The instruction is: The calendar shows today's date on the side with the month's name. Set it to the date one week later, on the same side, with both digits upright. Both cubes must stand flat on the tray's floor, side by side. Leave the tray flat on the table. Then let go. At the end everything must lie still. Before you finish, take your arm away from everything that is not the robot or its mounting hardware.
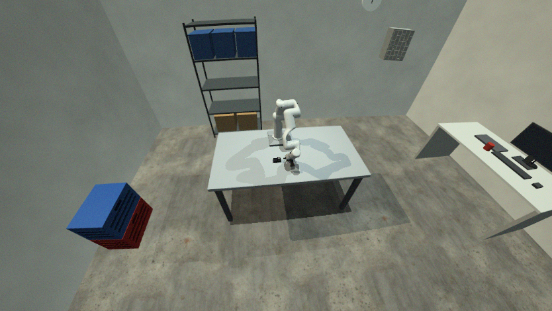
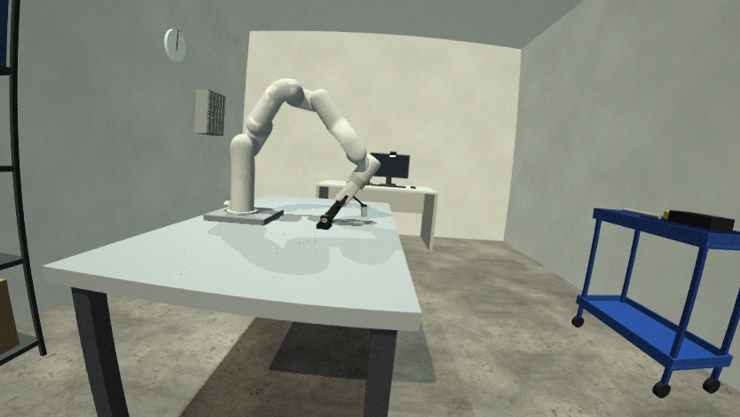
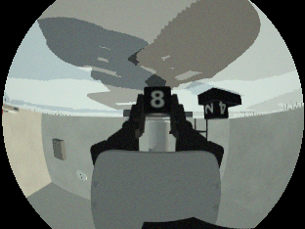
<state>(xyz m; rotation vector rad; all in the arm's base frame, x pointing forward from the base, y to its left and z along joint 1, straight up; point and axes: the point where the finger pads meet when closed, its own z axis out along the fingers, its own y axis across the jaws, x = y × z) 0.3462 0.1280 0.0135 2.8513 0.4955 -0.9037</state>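
The cube is 10 mm behind my hand and 20 mm below it.
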